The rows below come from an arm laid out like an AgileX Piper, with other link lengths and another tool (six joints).
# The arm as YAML. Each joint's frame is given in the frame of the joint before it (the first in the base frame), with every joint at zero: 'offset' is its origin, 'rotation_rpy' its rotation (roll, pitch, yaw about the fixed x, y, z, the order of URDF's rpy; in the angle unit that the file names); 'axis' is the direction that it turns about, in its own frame. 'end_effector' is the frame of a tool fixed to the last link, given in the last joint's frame.
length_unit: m
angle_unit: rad
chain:
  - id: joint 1
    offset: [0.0, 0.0, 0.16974]
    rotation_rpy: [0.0, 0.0, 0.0]
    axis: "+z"
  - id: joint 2
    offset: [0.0, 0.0, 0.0]
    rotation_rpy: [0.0, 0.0, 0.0]
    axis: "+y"
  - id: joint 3
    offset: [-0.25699, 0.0, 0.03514]
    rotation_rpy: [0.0, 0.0, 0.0]
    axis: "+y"
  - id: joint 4
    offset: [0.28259, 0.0, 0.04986]
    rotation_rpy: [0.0, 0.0, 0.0]
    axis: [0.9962, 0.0, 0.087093]
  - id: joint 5
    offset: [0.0, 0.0, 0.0]
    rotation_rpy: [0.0, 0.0, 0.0]
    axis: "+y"
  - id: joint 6
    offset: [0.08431, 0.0, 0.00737]
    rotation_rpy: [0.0, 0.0, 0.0]
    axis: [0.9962, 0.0, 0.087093]
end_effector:
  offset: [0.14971, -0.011, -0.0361]
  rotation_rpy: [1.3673, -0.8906, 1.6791]
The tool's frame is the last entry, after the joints.
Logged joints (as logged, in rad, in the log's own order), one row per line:
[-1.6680 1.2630 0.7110 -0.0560 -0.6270 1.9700]
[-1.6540 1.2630 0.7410 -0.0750 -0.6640 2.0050]
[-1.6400 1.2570 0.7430 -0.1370 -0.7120 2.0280]
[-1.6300 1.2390 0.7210 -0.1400 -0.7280 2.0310]
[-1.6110 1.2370 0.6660 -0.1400 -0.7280 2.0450]
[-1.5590 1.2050 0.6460 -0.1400 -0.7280 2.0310]
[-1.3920 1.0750 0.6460 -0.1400 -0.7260 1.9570]
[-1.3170 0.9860 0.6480 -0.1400 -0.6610 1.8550]
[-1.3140 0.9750 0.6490 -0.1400 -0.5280 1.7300]
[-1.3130 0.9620 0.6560 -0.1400 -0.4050 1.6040]
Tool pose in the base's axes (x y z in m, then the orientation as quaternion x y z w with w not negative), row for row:
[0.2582 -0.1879 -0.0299 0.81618 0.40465 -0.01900 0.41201]
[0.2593 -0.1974 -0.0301 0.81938 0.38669 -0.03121 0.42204]
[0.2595 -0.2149 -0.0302 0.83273 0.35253 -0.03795 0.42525]
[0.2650 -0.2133 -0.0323 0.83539 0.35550 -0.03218 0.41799]
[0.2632 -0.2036 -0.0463 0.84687 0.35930 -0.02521 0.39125]
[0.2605 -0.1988 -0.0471 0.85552 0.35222 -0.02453 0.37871]
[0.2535 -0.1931 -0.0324 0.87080 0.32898 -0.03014 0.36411]
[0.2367 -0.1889 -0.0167 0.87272 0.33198 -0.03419 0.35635]
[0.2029 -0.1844 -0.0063 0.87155 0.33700 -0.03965 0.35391]
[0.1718 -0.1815 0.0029 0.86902 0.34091 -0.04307 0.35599]
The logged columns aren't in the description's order. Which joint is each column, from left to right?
Columns, left to right: joint 4, joint 6, joint 5, joint 1, joint 3, joint 2.
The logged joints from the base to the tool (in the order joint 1, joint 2, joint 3, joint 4, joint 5, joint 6), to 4 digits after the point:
[-0.0560 1.9700 -0.6270 -1.6680 0.7110 1.2630]
[-0.0750 2.0050 -0.6640 -1.6540 0.7410 1.2630]
[-0.1370 2.0280 -0.7120 -1.6400 0.7430 1.2570]
[-0.1400 2.0310 -0.7280 -1.6300 0.7210 1.2390]
[-0.1400 2.0450 -0.7280 -1.6110 0.6660 1.2370]
[-0.1400 2.0310 -0.7280 -1.5590 0.6460 1.2050]
[-0.1400 1.9570 -0.7260 -1.3920 0.6460 1.0750]
[-0.1400 1.8550 -0.6610 -1.3170 0.6480 0.9860]
[-0.1400 1.7300 -0.5280 -1.3140 0.6490 0.9750]
[-0.1400 1.6040 -0.4050 -1.3130 0.6560 0.9620]

